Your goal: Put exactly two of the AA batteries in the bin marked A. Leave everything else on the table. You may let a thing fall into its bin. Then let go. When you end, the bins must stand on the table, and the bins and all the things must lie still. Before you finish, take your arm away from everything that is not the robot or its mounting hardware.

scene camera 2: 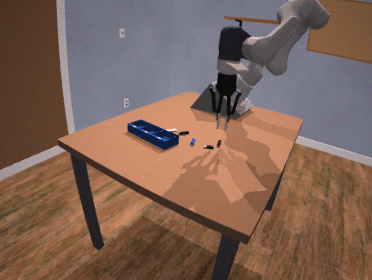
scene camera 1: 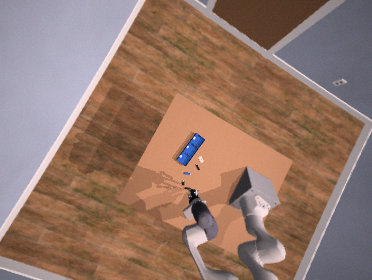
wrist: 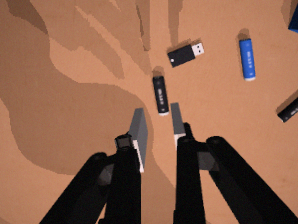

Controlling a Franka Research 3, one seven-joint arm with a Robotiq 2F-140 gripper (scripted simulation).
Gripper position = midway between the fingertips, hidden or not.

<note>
In view: the gripper (wrist: 158, 118) and a blue bin (scene camera 2: 164, 139).
</note>
